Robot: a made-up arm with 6 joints. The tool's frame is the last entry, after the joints.
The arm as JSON. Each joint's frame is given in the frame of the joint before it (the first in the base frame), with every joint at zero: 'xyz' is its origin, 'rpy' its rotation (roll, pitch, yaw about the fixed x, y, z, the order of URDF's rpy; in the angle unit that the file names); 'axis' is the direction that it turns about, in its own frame. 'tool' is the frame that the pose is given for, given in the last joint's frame.
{
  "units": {
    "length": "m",
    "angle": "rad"
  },
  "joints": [
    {
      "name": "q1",
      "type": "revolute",
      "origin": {
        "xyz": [
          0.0,
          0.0,
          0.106
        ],
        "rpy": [
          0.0,
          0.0,
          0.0
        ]
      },
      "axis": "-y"
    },
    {
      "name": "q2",
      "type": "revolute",
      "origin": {
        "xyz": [
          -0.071,
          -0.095,
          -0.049
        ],
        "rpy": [
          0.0,
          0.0,
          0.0
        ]
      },
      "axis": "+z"
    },
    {
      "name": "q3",
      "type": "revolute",
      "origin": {
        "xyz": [
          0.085,
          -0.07,
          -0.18
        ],
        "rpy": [
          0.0,
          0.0,
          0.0
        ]
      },
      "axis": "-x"
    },
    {
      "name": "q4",
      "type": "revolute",
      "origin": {
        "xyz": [
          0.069,
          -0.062,
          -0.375
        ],
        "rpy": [
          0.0,
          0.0,
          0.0
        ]
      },
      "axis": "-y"
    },
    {
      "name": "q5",
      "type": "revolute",
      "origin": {
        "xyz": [
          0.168,
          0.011,
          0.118
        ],
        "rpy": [
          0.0,
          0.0,
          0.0
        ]
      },
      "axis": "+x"
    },
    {
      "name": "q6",
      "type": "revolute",
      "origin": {
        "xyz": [
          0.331,
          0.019,
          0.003
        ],
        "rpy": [
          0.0,
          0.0,
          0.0
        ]
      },
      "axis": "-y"
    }
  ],
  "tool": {
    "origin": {
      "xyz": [
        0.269,
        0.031,
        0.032
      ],
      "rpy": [
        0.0,
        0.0,
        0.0
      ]
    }
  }
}
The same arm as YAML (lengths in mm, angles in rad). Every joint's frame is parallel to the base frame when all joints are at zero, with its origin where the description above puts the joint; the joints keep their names.
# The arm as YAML. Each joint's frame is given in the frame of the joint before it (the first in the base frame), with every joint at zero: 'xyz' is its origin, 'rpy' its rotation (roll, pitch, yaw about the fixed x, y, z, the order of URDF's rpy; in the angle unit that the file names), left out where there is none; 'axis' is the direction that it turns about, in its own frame. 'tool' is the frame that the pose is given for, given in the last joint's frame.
units:
  length: mm
  angle: rad
joints:
  - name: q1
    type: revolute
    origin:
      xyz: [0.0, 0.0, 106.0]
    axis: [0.0, -1.0, 0.0]
  - name: q2
    type: revolute
    origin:
      xyz: [-71.0, -95.0, -49.0]
    axis: [0.0, 0.0, 1.0]
  - name: q3
    type: revolute
    origin:
      xyz: [85.0, -70.0, -180.0]
    axis: [-1.0, 0.0, 0.0]
  - name: q4
    type: revolute
    origin:
      xyz: [69.0, -62.0, -375.0]
    axis: [0.0, -1.0, 0.0]
  - name: q5
    type: revolute
    origin:
      xyz: [168.0, 11.0, 118.0]
    axis: [1.0, 0.0, 0.0]
  - name: q6
    type: revolute
    origin:
      xyz: [331.0, 19.0, 3.0]
    axis: [0.0, -1.0, 0.0]
tool:
  origin:
    xyz: [269.0, 31.0, 32.0]

